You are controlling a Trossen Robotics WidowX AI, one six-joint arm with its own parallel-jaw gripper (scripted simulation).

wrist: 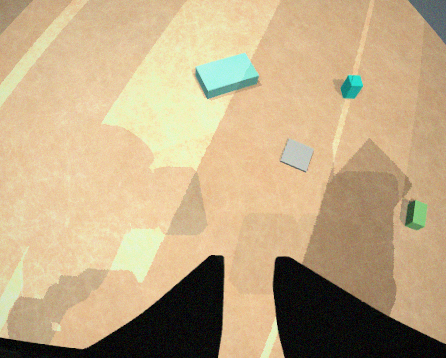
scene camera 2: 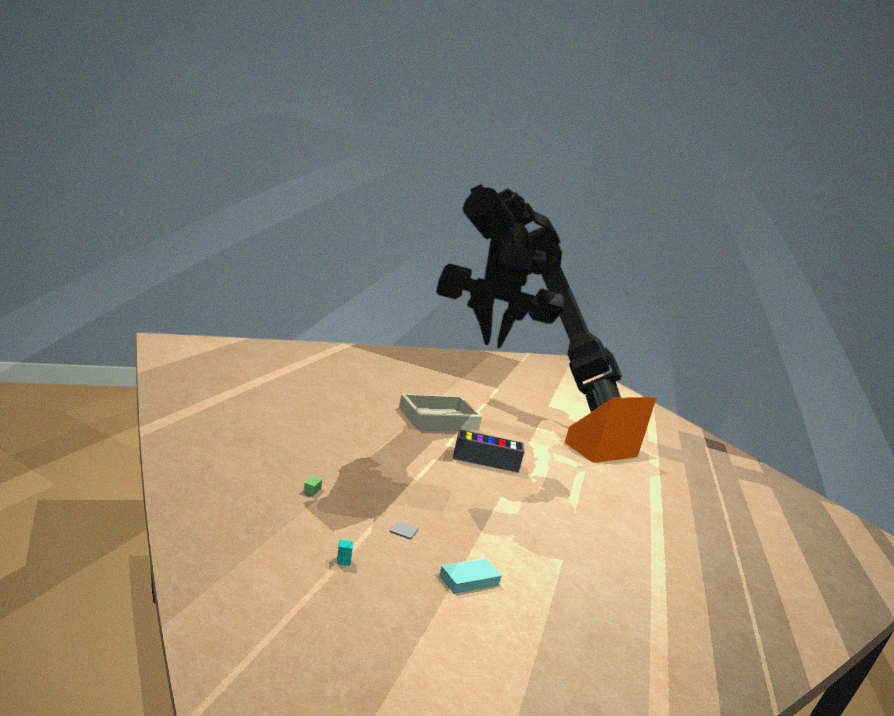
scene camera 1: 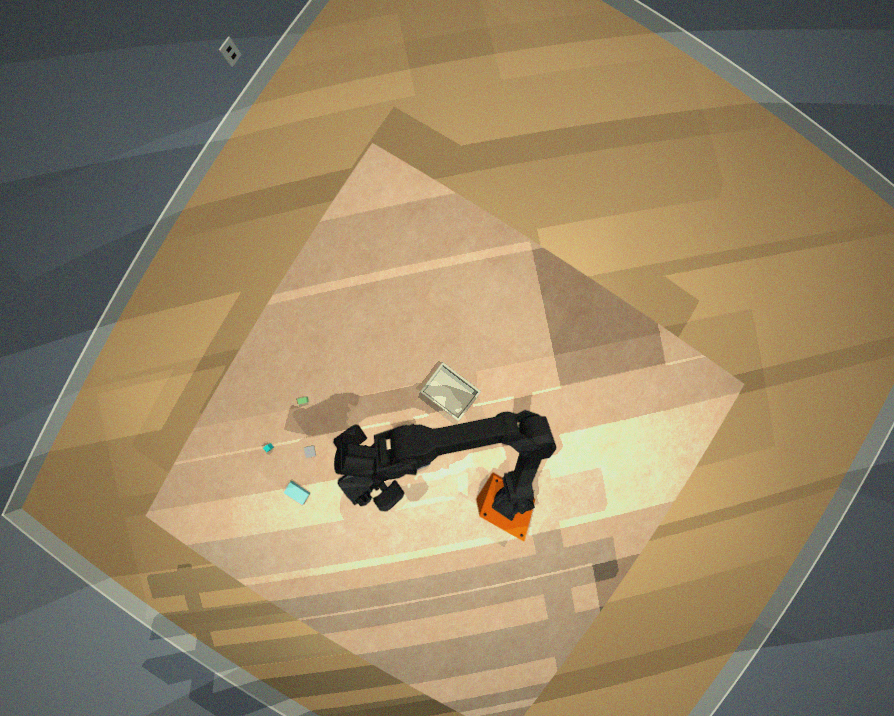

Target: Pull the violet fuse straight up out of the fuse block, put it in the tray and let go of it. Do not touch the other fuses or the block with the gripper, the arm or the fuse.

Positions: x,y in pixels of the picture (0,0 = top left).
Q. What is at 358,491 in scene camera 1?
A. The gripper.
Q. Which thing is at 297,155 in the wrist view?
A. A flat grey tile.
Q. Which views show the gripper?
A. The wrist view, scene camera 2 and scene camera 1: all of them.
